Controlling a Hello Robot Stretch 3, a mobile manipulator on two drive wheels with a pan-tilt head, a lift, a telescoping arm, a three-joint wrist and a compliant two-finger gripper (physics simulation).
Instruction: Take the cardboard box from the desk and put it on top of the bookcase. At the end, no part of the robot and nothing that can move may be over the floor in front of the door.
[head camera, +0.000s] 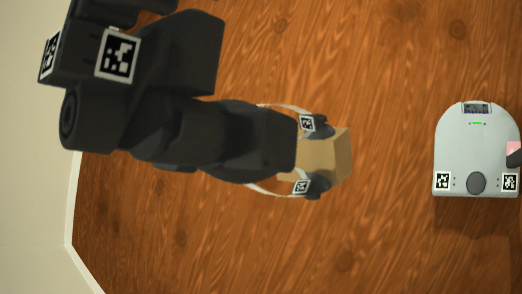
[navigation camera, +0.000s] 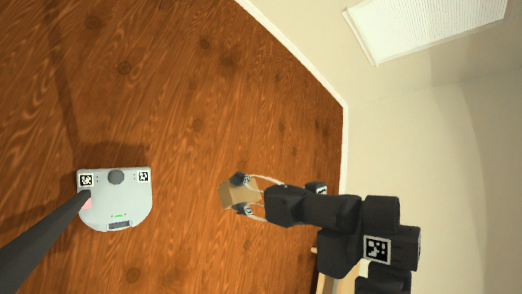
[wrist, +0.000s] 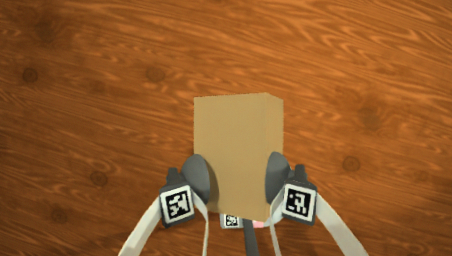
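Seen in the pictures: gripper, between the fingertips: (head camera: 322, 159) (navigation camera: 234, 192) (wrist: 234, 170); robot's base, origin of its link: (head camera: 474, 182) (navigation camera: 116, 176).
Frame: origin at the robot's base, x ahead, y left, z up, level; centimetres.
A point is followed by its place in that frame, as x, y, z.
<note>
The tan cardboard box (head camera: 342, 156) {-2.3, -22.0, 86.1} (navigation camera: 231, 196) {-2.4, -22.2, 88.3} (wrist: 234, 130) {-2.1, -28.5, 88.0} is held between the two rubber fingertips of my gripper (head camera: 318, 157) {-2.0, -25.0, 85.7} (navigation camera: 241, 193) {-2.0, -25.0, 85.7} (wrist: 234, 170) {-2.0, -25.0, 85.7}, which is shut on it. The box hangs in the air above the wooden floor, apart from other things, with its far end sticking out past the fingertips. A pale wooden piece (navigation camera: 326, 285) {-162.4, -200.0, 15.1} shows in part at the bottom of the navigation view, partly behind the wrist; I cannot tell whether it is the bookcase or the desk. The door does not show for certain.
My base (head camera: 476, 150) {-10.0, -0.3, 16.1} (navigation camera: 116, 197) {-9.7, 0.4, 16.0} stands on the wooden floor (head camera: 390, 60) {-46.2, -37.2, 0.1} (navigation camera: 190, 90) {58.7, -46.5, 0.1}. Cream walls (head camera: 30, 125) {-19.1, -286.4, 61.7} (navigation camera: 420, 135) {23.8, -300.5, 115.1} with white baseboard (head camera: 73, 200) {43.0, -305.5, 2.4} (navigation camera: 344, 150) {12.3, -295.4, 4.9} meet in a corner beyond the arm. A white ribbed panel (navigation camera: 430, 25) {126.1, -218.0, 144.1} is on one wall.
</note>
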